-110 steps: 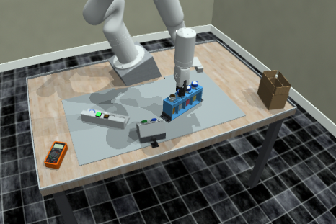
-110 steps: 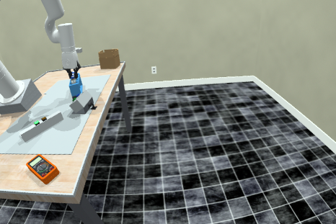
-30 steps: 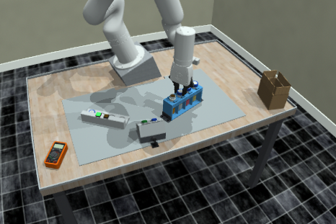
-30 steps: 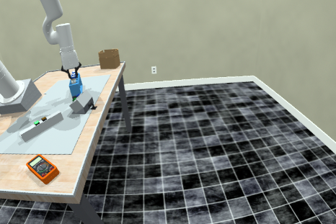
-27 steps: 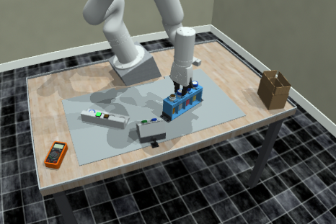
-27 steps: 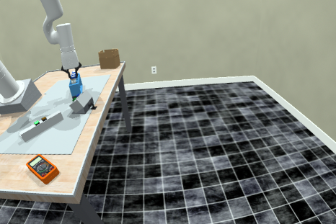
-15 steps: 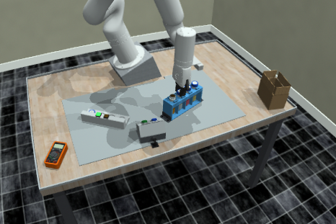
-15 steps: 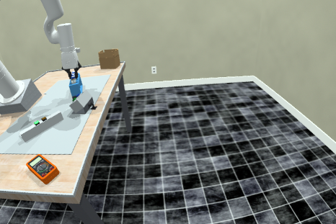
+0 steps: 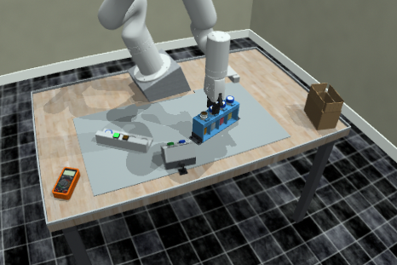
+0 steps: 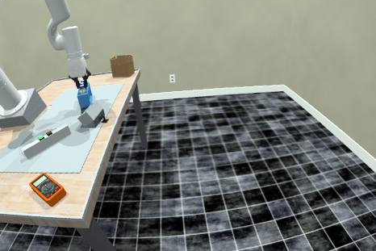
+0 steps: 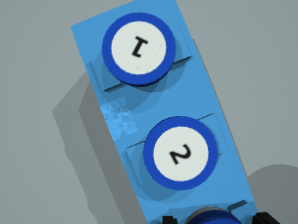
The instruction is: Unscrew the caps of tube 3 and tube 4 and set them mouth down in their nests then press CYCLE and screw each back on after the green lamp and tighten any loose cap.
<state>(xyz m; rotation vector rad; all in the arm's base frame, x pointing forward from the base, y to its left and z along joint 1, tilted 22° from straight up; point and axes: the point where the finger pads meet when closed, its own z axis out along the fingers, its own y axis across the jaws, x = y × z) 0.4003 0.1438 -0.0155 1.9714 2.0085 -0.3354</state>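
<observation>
The blue-and-white cap lies 110 mm behind my hand, 420 mm to the right of it and 110 mm below it. From my hand the other things lie so: green key 90 mm ahead, 210 mm to the right, 60 mm below; then blue key 90 mm ahead, 170 mm to the right, 60 mm below; then key housing 110 mm ahead, 190 mm to the right, 70 mm below.
</observation>
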